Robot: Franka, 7 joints.
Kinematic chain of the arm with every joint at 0, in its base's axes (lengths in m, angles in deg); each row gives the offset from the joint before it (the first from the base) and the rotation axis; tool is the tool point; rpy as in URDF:
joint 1: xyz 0 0 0.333 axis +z
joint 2: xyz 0 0 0 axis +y
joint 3: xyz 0 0 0.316 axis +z
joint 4: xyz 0.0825 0 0 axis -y
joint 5: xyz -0.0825 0 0.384 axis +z
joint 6: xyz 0 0 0 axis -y
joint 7: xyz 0.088 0 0 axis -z
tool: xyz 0 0 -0.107 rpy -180 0 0
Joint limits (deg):
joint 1: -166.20..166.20
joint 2: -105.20..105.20
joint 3: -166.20..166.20
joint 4: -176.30..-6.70
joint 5: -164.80..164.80
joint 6: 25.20..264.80
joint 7: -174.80..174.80
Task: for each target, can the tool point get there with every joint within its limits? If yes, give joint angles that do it. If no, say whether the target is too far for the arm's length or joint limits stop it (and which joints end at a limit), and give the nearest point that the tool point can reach.
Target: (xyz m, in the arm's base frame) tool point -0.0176 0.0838 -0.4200
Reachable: no: joint limits stop it (at a limit: joint 2) | nearest point -0.0236 0.1122 -0.3333 | short by 0.091 m
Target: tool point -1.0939 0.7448 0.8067
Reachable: no: too far | nearest point -0.6676 0.4546 0.6221 | short by 0.548 m
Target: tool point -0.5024 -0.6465 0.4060
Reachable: yes | joints 30.77 -81.51 -79.98 -40.04 -118.51 91.68 104.22
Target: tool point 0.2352 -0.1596 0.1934
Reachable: yes | joints -110.80 -32.98 102.09 -160.92 -34.75 112.23 -25.88
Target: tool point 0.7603 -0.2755 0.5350
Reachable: yes | joints -3.42 61.07 -61.36 -42.66 138.38 96.54 -7.53
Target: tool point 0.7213 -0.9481 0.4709
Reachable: no: too far | nearest point 0.5160 -0.6782 0.4316 | short by 0.341 m
